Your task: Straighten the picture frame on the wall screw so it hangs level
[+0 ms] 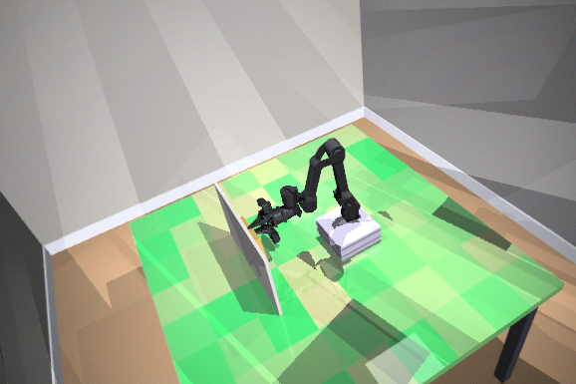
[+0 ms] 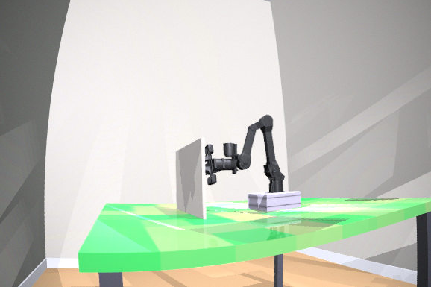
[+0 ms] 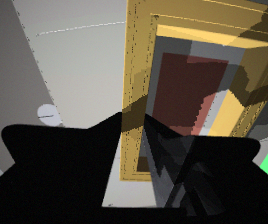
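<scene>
Right now my gripper tip is 5 cm above the picture frame and 1 cm to the right of it. Also, from my gripper tip: wall panel 7 cm below, 2 cm ahead.
</scene>
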